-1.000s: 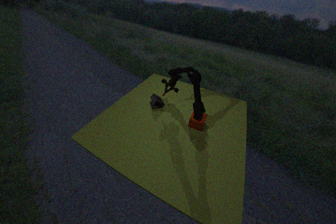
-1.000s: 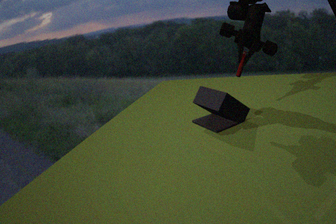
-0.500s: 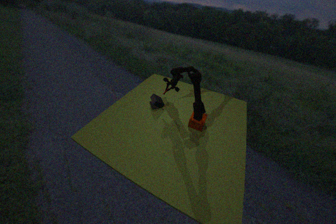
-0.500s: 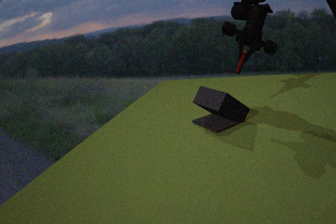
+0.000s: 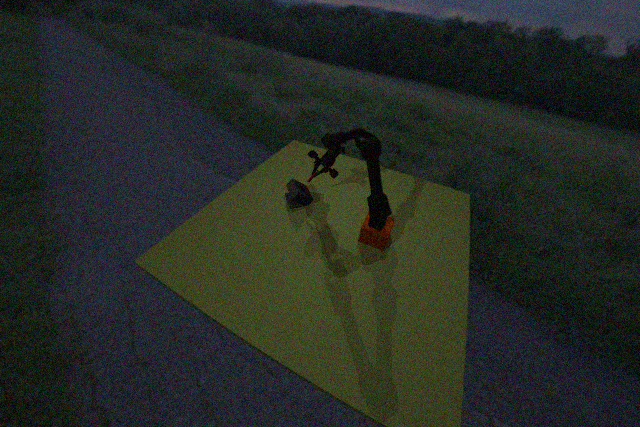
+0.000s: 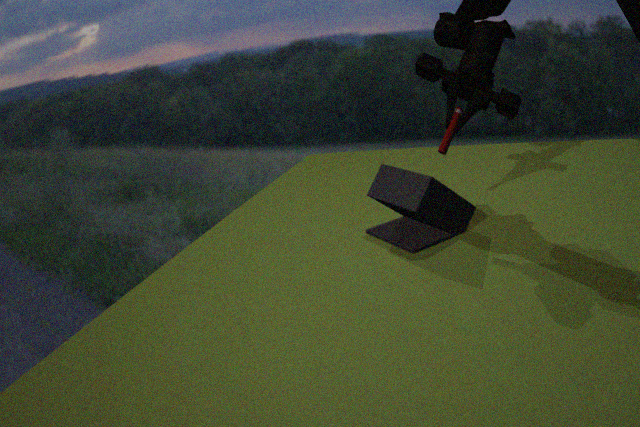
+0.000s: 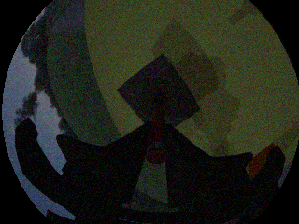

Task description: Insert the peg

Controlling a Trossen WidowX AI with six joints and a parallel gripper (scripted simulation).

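Right now the dark sloped panel is 10 cm below my gripper tip, 6 cm to the left of it and 4 cm ahead of it. Also, from my gripper tip: red peg: 1 cm to the right, 1 cm behind, 1 cm above.
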